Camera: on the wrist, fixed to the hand. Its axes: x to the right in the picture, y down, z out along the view.
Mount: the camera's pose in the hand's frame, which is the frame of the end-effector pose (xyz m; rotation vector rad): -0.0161 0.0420 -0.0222 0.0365 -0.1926 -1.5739
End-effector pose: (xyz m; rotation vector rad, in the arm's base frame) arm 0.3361 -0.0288 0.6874 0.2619 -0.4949 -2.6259
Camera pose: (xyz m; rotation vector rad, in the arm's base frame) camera 0.3728 -0.0629 0.6848 -0.2741 0.2243 1.9889
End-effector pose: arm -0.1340 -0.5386 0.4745 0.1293 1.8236 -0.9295
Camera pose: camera -0.1229 -0.4900 0.4691 -1.5032 1.4907 -1.8788
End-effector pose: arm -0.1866 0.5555 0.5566 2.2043 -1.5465 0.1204
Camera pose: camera -0.2269 0.5669 0.5842 2.8056 0.4454 -0.5412
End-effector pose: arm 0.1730 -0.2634 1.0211 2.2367 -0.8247 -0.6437
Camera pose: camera 0.1602 -0.2675 1.0694 2.5097 1.0908 -1.4762
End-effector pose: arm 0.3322 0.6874 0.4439 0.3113 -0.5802 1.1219
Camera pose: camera 0.2952 0.7040 0.4144 0.7256 -0.3047 -0.4226
